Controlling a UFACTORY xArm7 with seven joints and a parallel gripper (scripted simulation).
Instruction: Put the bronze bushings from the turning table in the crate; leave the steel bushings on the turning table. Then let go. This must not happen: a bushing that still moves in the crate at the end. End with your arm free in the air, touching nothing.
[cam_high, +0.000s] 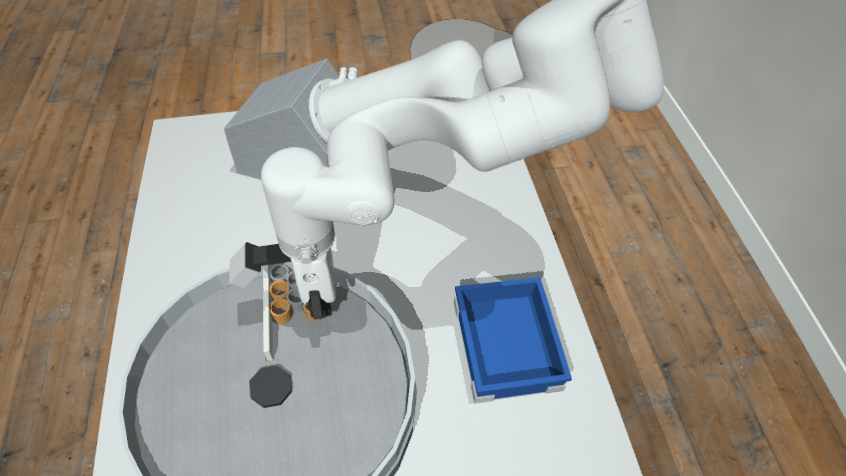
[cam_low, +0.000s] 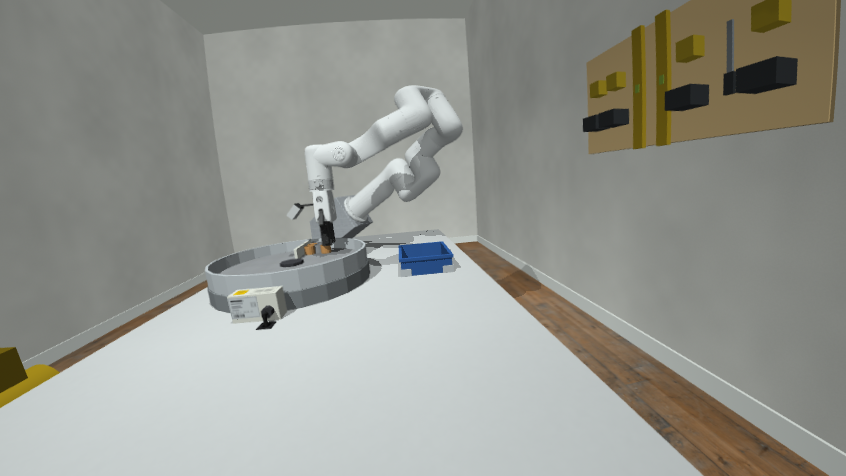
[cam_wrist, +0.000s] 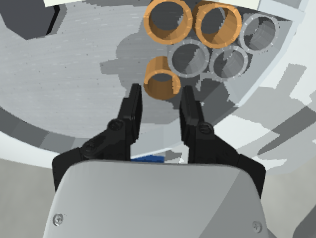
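Now: hand 1 cm short of the blue crate, 30 cm to the right of it and 7 cm above it. From my hand the other things lie so: turning table: 13 cm ahead, 6 cm to the right, 5 cm below.
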